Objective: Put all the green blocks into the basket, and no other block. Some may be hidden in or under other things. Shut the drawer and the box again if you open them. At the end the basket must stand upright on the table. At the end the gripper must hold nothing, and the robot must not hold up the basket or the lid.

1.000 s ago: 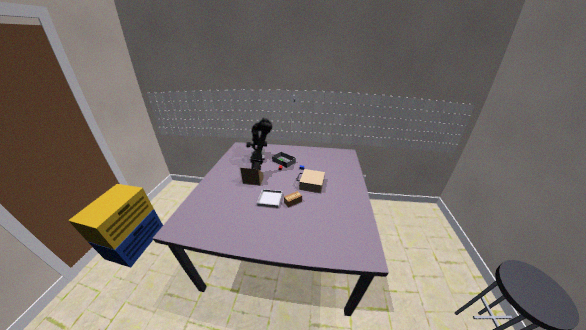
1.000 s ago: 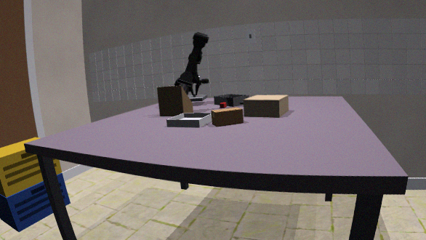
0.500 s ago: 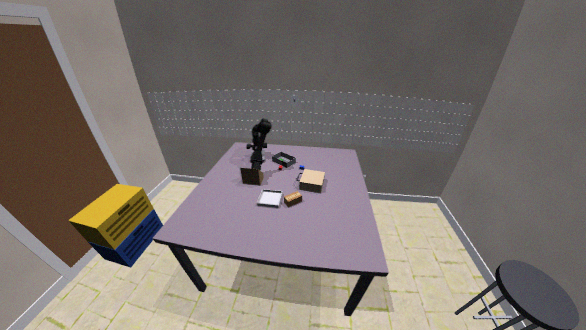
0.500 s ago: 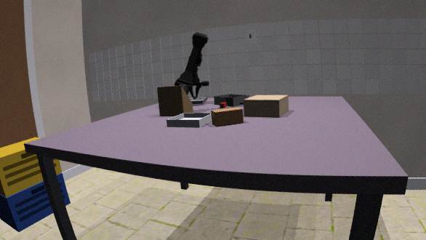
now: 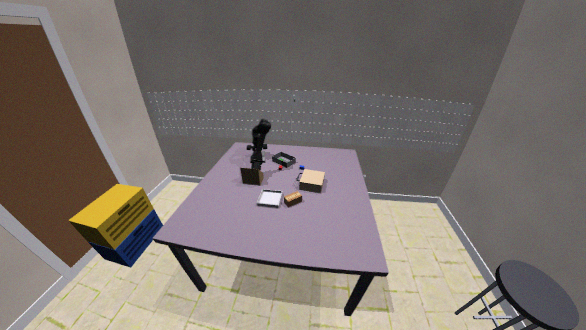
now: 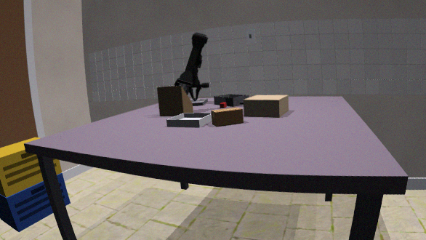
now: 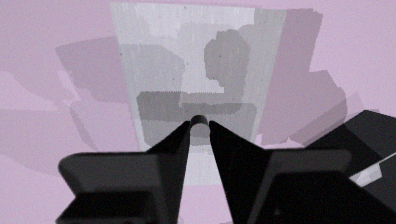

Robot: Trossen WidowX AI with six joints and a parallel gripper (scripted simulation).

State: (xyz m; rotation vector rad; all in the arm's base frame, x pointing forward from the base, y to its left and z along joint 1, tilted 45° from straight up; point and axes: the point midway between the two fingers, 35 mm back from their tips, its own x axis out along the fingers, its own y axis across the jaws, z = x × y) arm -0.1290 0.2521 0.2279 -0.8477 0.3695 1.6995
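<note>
My hand is 4 cm above the flat lid. Round my hand: small brown box (51 cm to the right, 46 cm ahead, 3 cm below); then red block (26 cm ahead, 14 cm to the right, 5 cm below); then tray (53 cm to the right, 31 cm ahead, 5 cm below).
</note>
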